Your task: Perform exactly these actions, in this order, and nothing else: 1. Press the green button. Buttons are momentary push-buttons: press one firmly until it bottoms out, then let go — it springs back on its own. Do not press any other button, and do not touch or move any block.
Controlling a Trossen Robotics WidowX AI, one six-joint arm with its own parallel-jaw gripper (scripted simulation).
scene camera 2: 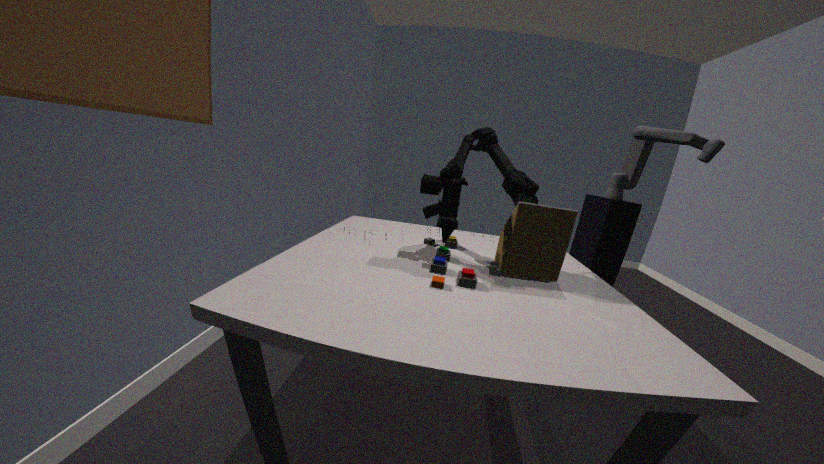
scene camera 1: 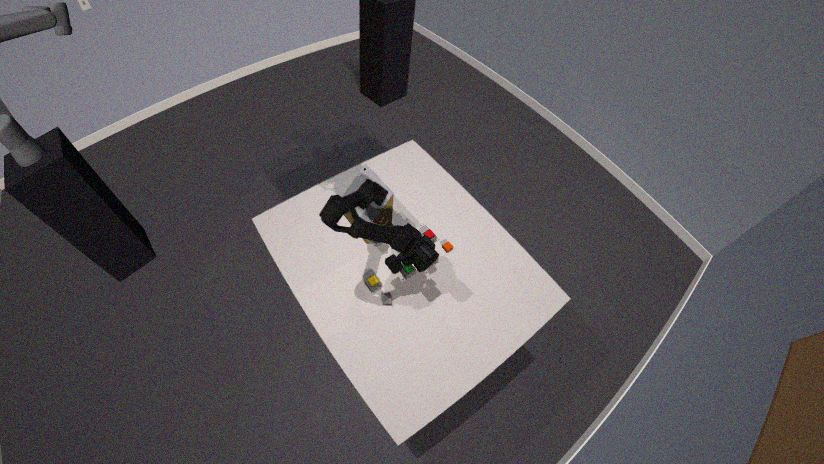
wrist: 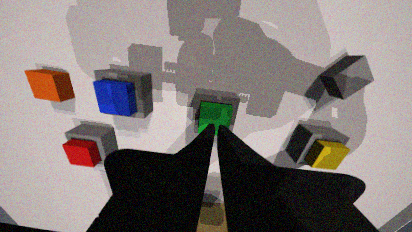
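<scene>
In the wrist view there's an orange block (wrist: 49, 85), a dark grey block (wrist: 351, 73), then a green button (wrist: 218, 114) and a yellow button (wrist: 324, 154), and you get the gripper (wrist: 215, 129) in there too. Scene camera 2 has the gripper as well (scene camera 2: 443, 242), and it's shut, with nothing in it.
</scene>
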